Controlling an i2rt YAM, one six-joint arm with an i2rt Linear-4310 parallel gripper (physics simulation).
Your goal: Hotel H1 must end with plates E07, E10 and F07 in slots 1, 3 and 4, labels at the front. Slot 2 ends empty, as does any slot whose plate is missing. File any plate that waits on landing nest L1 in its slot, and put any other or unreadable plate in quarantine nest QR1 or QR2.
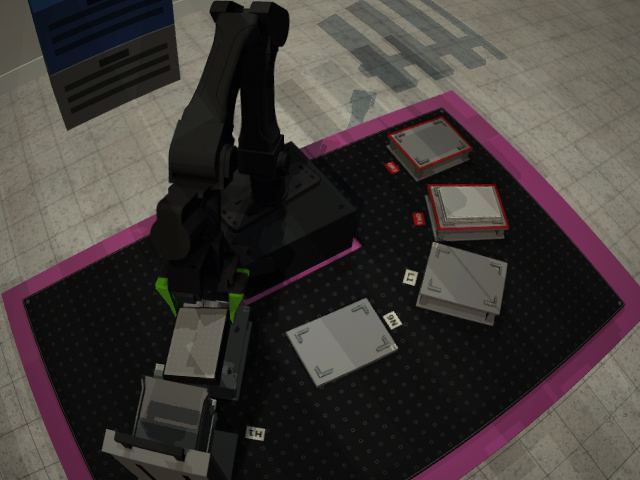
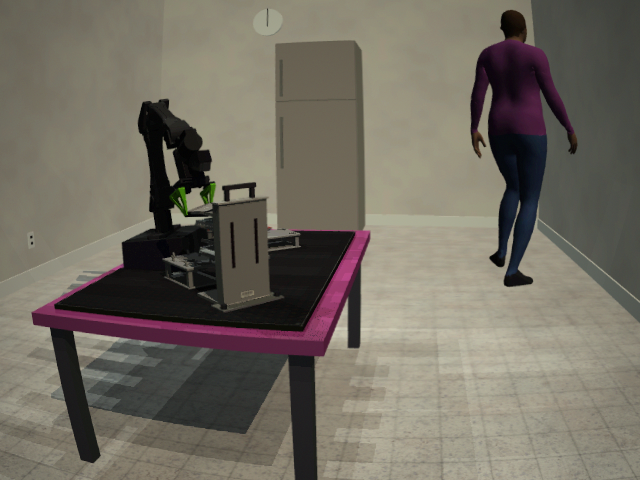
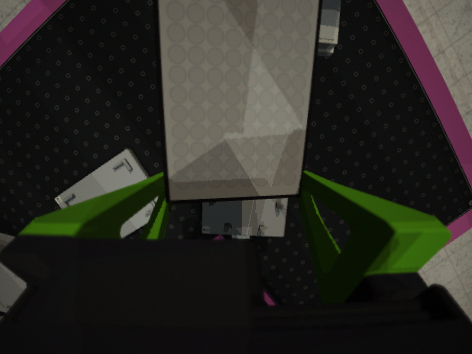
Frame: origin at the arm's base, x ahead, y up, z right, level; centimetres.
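Seen in the pictures: gripper, fingertip midpoint: (image 1: 204, 319) (image 3: 235, 177); arm's base at its link origin: (image 1: 269, 197) (image 2: 164, 232).
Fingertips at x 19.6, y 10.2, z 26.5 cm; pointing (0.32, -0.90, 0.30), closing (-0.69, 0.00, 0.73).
Pixels of each thing's top centre, then the offset from my fingertips to it.
- pale well plate at its top centre: (image 3: 239, 77) (image 1: 194, 337) (image 2: 207, 201) dz +3.7, dx +3.6, dy +3.8 cm
- Landing nest L1 at its top centre: (image 1: 467, 275) (image 2: 272, 231) dz -46.0, dx +15.4, dy -13.9 cm
- Quarantine nest QR1 at its top centre: (image 1: 469, 204) dz -60.4, dx +3.5, dy -14.9 cm
- pale plate at its top centre: (image 1: 470, 201) dz -60.4, dx +3.5, dy -14.1 cm
- Quarantine nest QR2 at its top centre: (image 1: 431, 139) dz -67.9, dx -14.6, dy -14.9 cm
- low flat nest at its top centre: (image 1: 342, 339) (image 3: 108, 205) dz -20.8, dx +8.9, dy -17.7 cm
- N6 tag at its top centre: (image 1: 392, 320) dz -31.1, dx +11.2, dy -19.4 cm
- dark raised nest at its top centre: (image 3: 247, 182) (image 1: 207, 337) (image 2: 191, 254) dz -0.7, dx -3.1, dy -11.9 cm
My gripper (image 1: 204, 316) (image 2: 197, 208) (image 3: 235, 177) is shut on a pale well plate (image 1: 195, 341) (image 3: 235, 100), held level by its sides near one end. The plate is above a dark raised nest and beside hotel H1; no label on it is readable. Hotel H1 (image 1: 199, 463) (image 2: 241, 268) stands upright with a black handle; its slots and labels cannot be read. Landing nest L1 (image 1: 465, 279) is bare. Quarantine nest QR1 (image 1: 467, 227), rimmed red, bears a pale plate (image 1: 467, 202). Quarantine nest QR2 (image 1: 429, 142), also rimmed red, is bare.
A low flat nest (image 1: 341, 343) by the N6 tag (image 1: 391, 320) lies between the hotel and L1. The dark raised nest (image 1: 240, 348) (image 3: 270, 217) is partly hidden under the held plate. The arm's black base (image 1: 310, 232) stands behind. A person (image 2: 516, 93) stands beyond the table.
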